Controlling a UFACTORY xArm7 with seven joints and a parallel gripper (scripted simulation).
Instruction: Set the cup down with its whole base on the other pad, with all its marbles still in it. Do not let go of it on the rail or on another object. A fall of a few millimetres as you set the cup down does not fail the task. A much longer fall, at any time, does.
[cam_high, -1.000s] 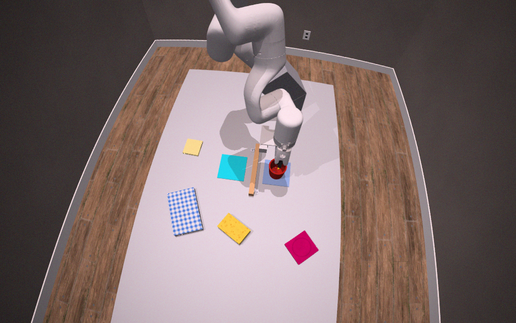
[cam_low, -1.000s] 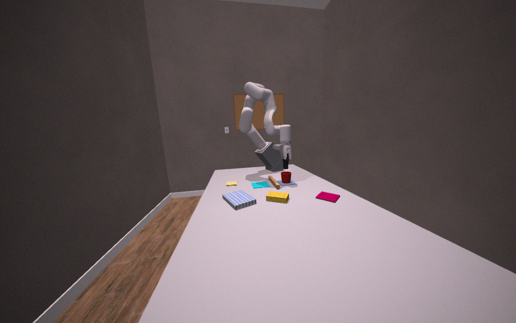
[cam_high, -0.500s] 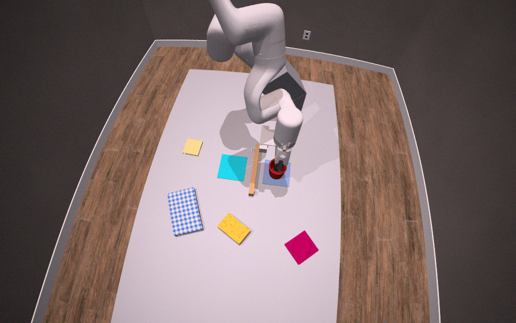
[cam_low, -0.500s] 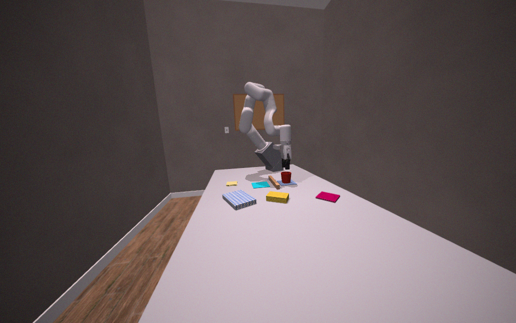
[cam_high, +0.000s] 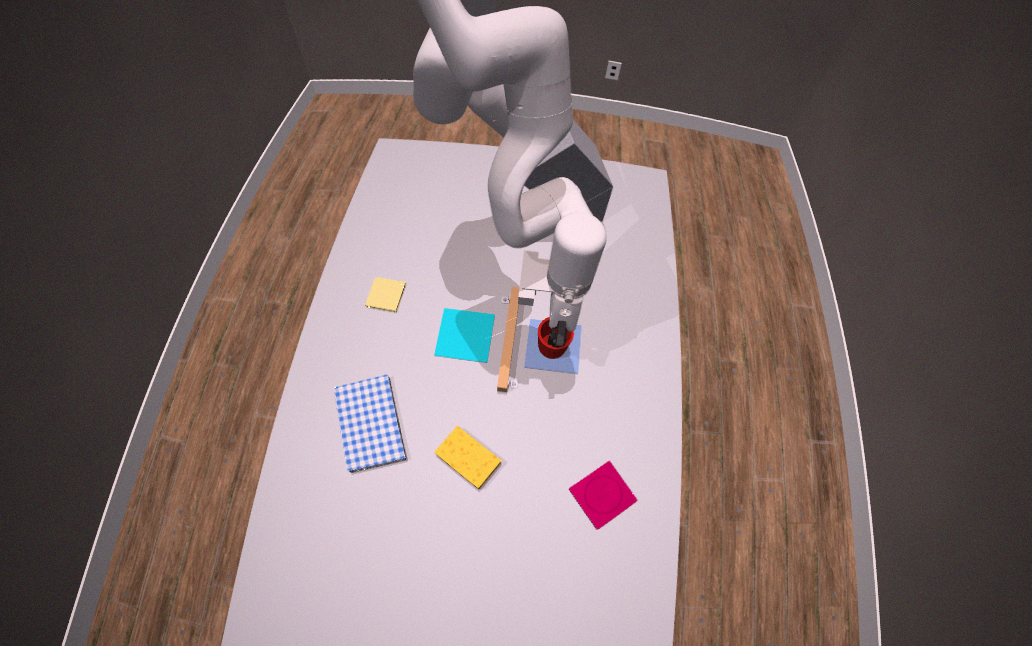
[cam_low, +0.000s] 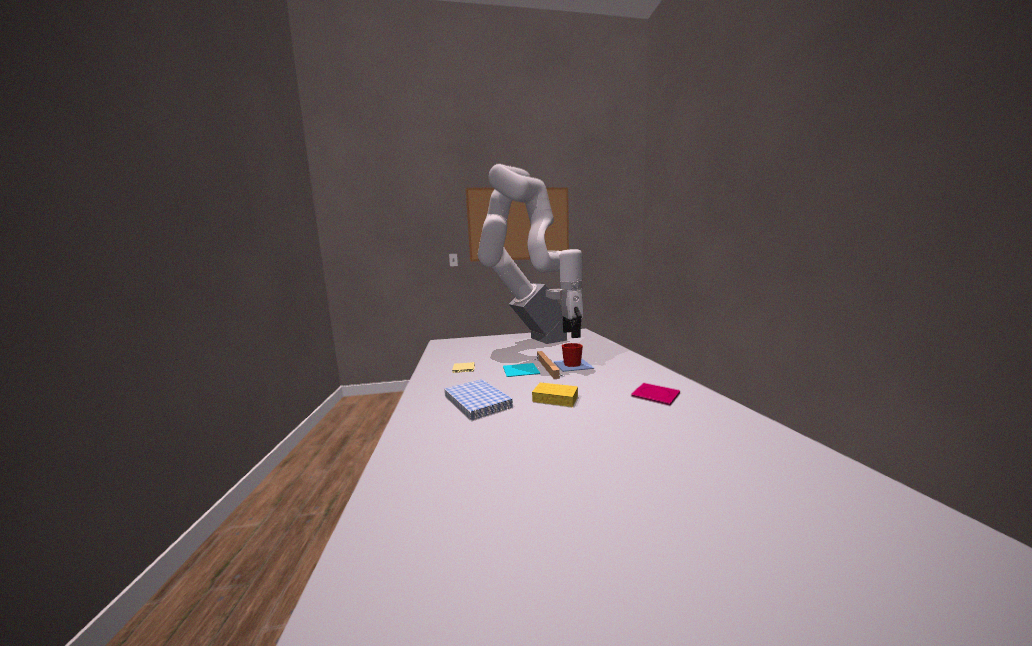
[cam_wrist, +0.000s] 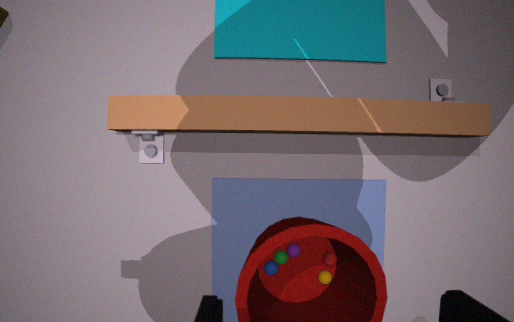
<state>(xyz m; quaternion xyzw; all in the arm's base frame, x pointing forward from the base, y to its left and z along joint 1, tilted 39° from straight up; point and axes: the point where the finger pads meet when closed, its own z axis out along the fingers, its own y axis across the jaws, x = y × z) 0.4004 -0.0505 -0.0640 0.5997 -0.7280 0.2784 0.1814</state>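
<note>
Now: hand 100 mm above the red cup. Also, from my hand: wooden rail (20 mm behind, 90 mm to the right, 120 mm below); cyan pad (40 mm behind, 180 mm to the right, 130 mm below); light blue pad (130 mm below).
</note>
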